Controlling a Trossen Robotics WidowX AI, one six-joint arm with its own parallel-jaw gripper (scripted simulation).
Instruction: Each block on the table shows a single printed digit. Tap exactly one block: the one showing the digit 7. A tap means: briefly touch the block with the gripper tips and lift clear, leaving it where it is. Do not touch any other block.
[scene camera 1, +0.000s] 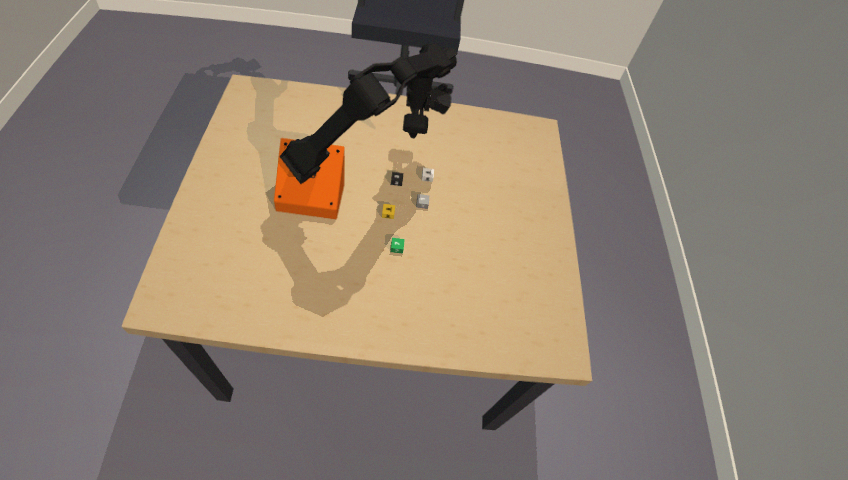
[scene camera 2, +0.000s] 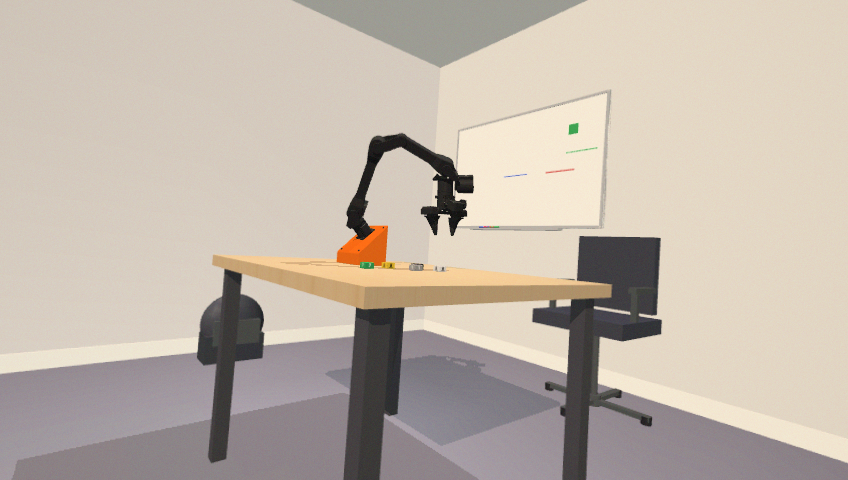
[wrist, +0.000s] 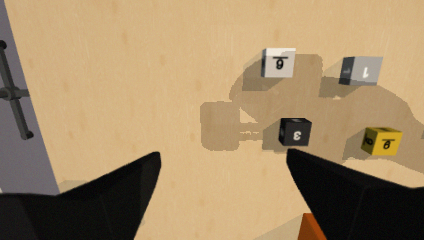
Note:
My gripper (scene camera 1: 413, 126) is open, holding nothing. Further things: a black block (wrist: 293, 131), a yellow block (wrist: 377, 141) and a white block (wrist: 276, 62).
My gripper also shows in scene camera 2 (scene camera 2: 444, 235) and in the wrist view (wrist: 223, 156).

